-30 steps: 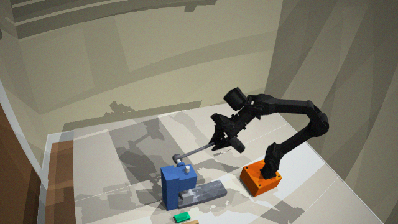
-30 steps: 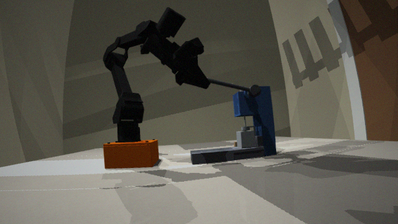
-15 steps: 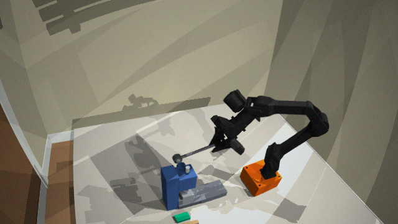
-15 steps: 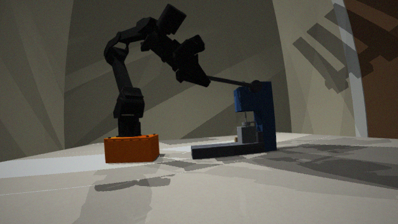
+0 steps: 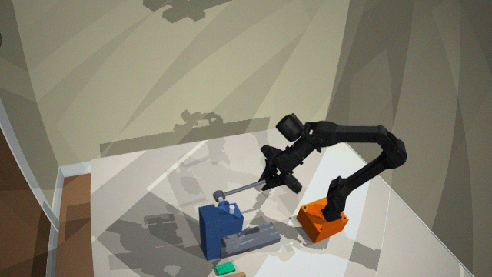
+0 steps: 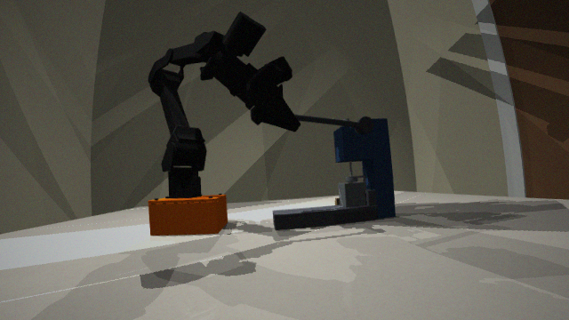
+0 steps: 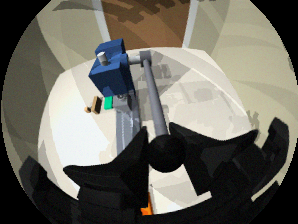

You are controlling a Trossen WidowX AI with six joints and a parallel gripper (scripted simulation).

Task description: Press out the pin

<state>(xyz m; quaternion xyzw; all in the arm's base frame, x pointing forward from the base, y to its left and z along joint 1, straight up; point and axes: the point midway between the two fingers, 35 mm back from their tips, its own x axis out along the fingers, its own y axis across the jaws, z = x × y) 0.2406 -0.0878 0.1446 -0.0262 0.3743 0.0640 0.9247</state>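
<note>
My gripper tip is 5 cm short of the dark lever, 2 cm to the right of it and 1 cm below it. Also, from my gripper tip: round pin: 13 cm below, 11 cm ahead, 9 cm to the left; then punch: 11 cm ahead, 9 cm to the left, 5 cm below; then green tile: 18 cm to the left, 18 cm below, 14 cm ahead.
</note>
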